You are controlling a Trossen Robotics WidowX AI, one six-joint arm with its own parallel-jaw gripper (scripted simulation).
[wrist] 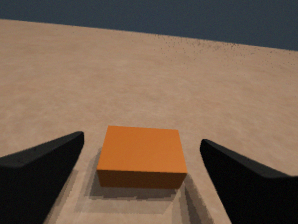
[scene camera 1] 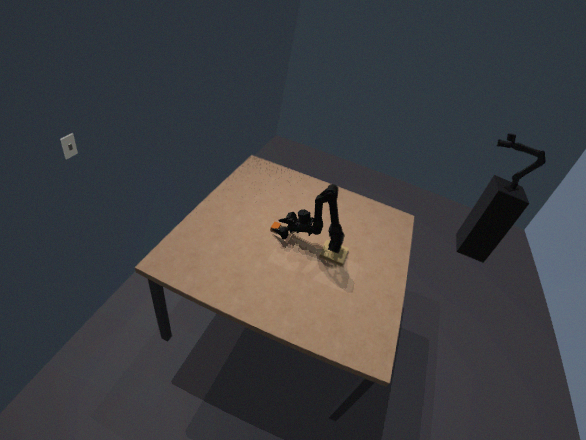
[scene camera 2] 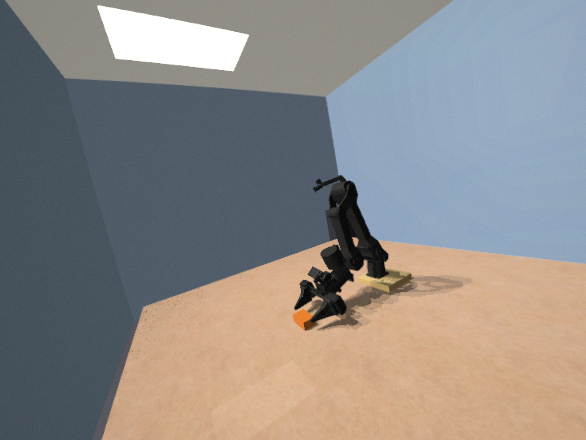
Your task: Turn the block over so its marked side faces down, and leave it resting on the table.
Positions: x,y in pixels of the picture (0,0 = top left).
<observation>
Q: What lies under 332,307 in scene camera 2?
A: The gripper.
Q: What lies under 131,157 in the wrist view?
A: An orange block.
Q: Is the gripper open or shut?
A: Open.
</observation>
